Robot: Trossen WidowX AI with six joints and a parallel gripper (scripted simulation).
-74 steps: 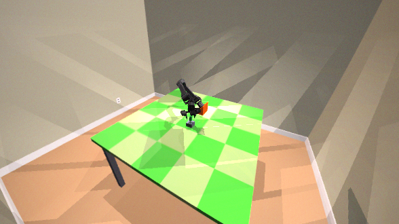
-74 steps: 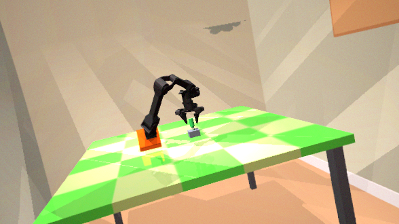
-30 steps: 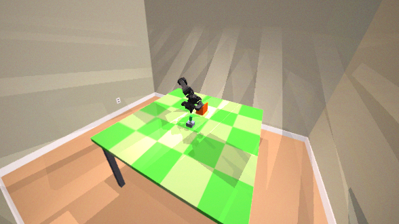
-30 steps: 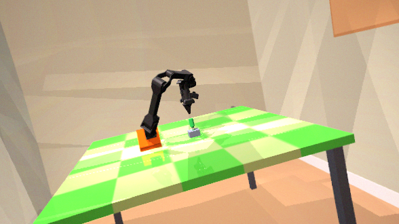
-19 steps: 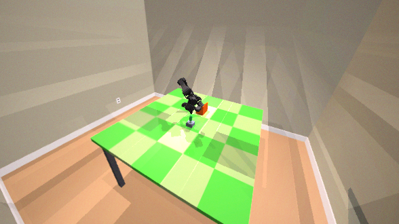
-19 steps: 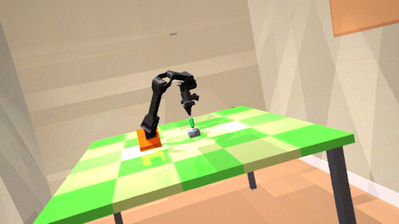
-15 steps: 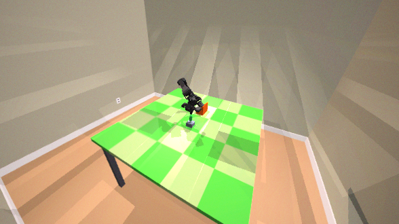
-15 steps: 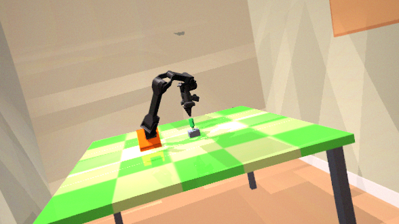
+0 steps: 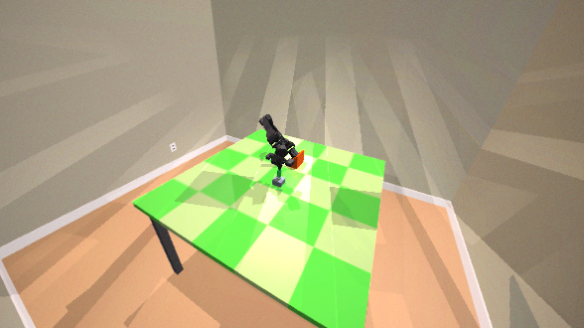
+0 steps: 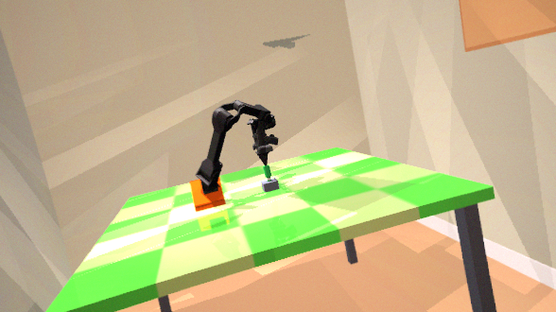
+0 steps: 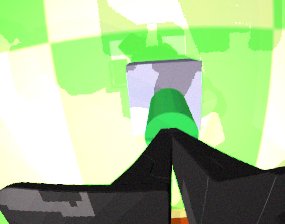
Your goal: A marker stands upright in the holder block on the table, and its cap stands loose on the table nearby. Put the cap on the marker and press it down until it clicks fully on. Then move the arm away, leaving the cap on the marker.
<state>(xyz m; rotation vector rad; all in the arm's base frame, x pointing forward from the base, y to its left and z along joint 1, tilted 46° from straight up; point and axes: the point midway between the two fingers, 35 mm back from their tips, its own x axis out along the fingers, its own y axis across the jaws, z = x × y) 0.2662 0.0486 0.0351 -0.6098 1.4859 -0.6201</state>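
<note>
Right now the green cap is 20 mm below my gripper tip. From my gripper tip the other things lie so: grey holder block (10 mm to the right, 90 mm below).
</note>
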